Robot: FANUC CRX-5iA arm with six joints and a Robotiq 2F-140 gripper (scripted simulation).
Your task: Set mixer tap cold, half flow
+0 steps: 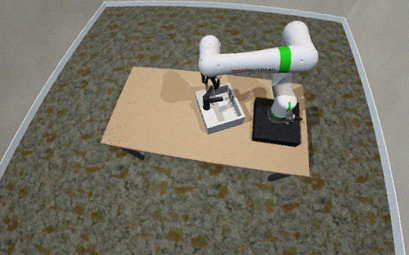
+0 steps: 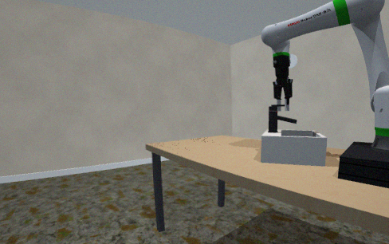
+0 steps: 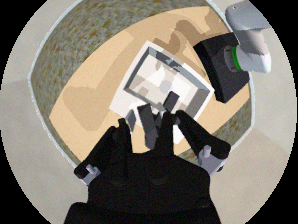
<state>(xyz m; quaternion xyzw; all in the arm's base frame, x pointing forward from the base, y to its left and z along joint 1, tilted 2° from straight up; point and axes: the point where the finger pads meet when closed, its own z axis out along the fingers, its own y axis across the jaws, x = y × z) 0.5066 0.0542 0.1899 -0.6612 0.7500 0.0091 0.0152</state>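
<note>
Now: hand 3 cm to the right of the lever. From my hand the other things lie so: black mixer tap: 5 cm to the left, 5 cm below; white basin: 23 cm below, 8 cm behind.
</note>
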